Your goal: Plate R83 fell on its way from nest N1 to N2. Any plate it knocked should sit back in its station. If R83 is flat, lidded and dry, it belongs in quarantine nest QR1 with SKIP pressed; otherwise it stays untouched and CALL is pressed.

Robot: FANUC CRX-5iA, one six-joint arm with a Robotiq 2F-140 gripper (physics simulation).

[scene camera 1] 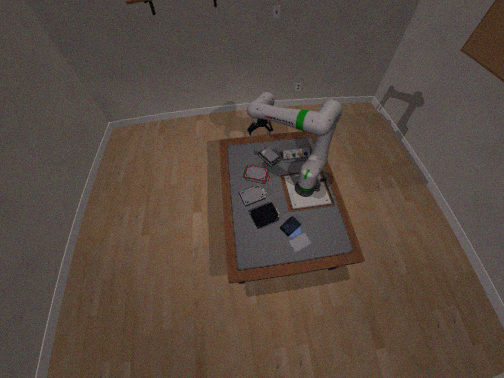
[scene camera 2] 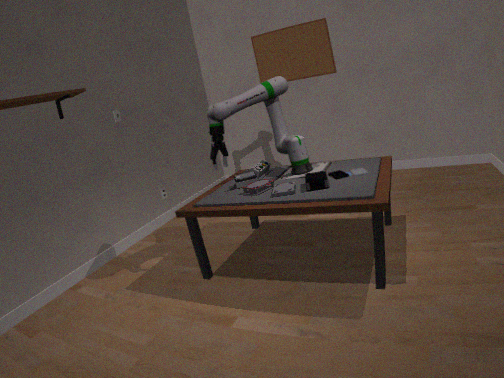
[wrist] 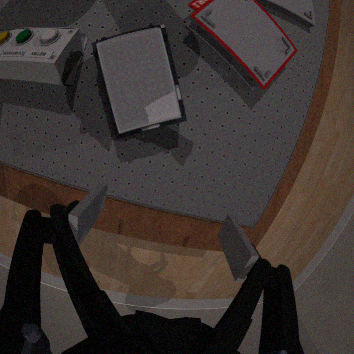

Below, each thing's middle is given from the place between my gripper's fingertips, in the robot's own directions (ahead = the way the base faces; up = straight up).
Labels:
I see the red-framed nest (wrist: 252, 40) 100 mm ahead of my hand, 260 mm to the left of it and 110 mm below it.

